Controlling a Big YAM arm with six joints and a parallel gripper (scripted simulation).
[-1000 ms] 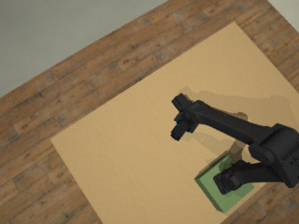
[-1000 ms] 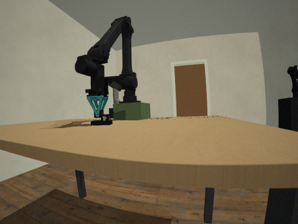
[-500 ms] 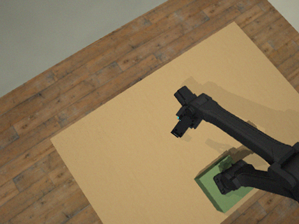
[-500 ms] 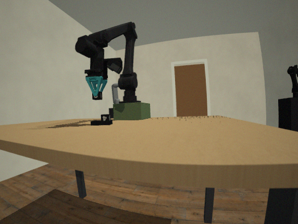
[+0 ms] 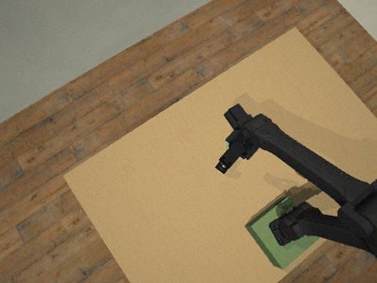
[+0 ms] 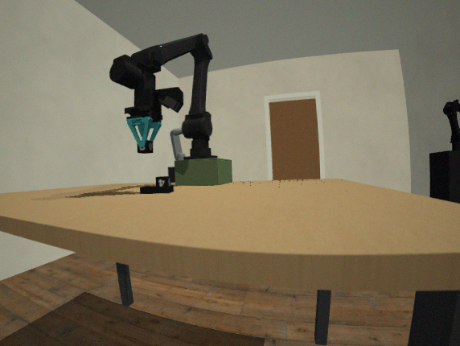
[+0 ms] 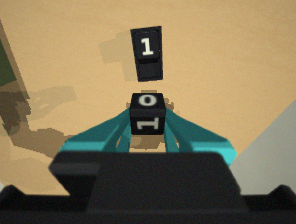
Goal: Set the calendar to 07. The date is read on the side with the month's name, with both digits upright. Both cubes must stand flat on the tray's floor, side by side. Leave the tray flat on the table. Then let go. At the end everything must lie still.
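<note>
Right now the black calendar tray is 10 mm behind my hand, 30 mm to the left of it and 120 mm below it. The rest, counted from my hand: digit cube (right at my hand).
</note>
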